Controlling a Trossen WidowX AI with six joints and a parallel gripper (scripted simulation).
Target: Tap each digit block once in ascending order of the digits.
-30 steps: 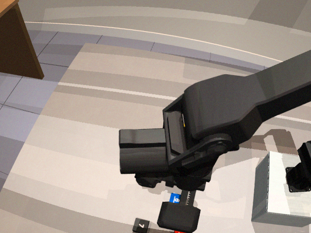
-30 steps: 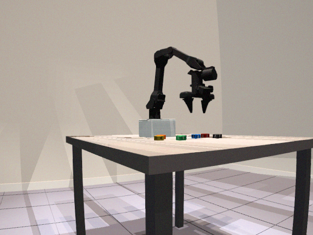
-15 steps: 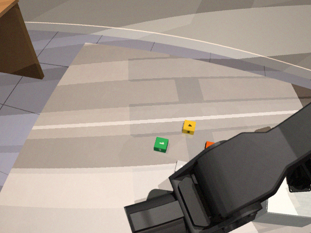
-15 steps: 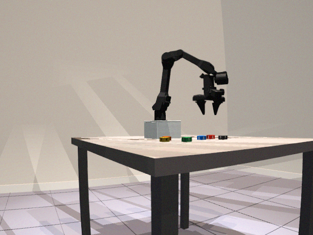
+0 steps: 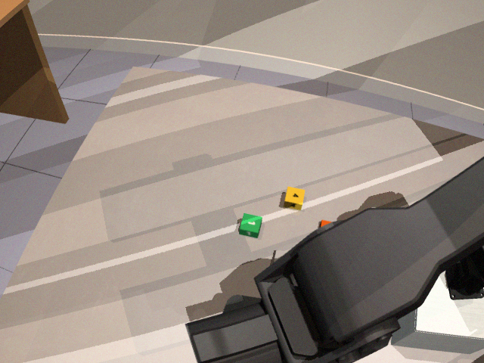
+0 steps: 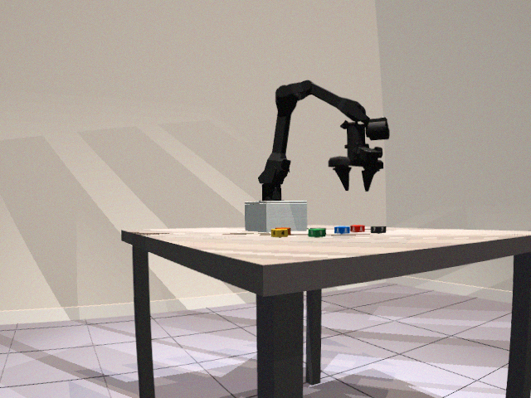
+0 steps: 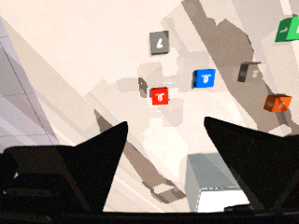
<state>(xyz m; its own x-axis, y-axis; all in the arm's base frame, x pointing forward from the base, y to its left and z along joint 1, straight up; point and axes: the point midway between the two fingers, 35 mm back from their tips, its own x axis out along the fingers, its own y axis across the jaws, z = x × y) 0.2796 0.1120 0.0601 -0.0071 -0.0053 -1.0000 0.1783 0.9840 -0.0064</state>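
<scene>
Now: the green block marked 1 60 mm ahead of my gripper tip, 250 mm to the right of it and 120 mm below it. Also, from my gripper tip: blue block: 10 mm ahead, 90 mm to the right, 120 mm below; then red block: 120 mm below; then black block marked 7: 90 mm ahead, 20 mm to the right, 120 mm below.
</scene>
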